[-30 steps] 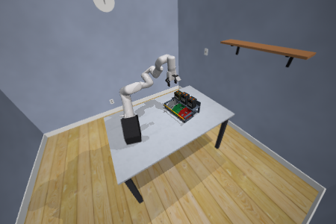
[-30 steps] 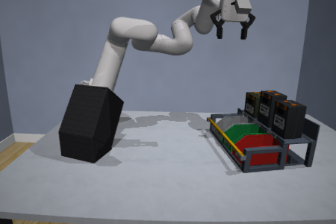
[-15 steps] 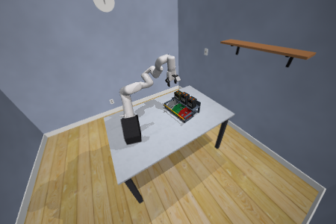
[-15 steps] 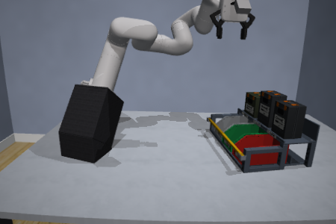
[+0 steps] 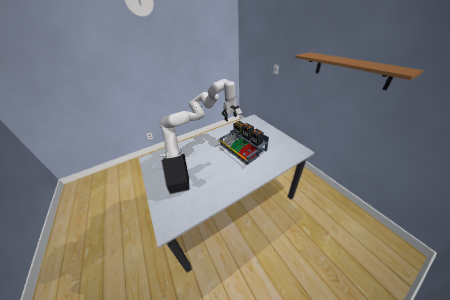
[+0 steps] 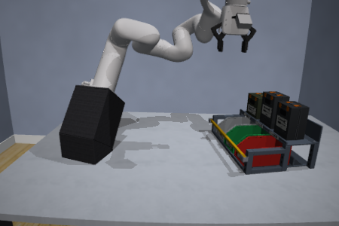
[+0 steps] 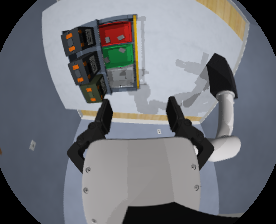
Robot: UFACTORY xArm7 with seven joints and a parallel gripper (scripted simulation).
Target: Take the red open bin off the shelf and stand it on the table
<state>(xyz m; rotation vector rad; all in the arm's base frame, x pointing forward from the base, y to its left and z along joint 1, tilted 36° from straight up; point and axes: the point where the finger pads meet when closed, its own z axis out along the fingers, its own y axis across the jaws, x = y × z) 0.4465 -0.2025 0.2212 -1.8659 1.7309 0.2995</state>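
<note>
Now: the yellow bar 340 mm below my hand. Also, from my hand: green bin (360 mm below, 100 mm ahead, 10 mm to the left); red open bin (360 mm below, 120 mm ahead, 100 mm to the right); grey bin (360 mm below, 120 mm to the left, 90 mm ahead).
</note>
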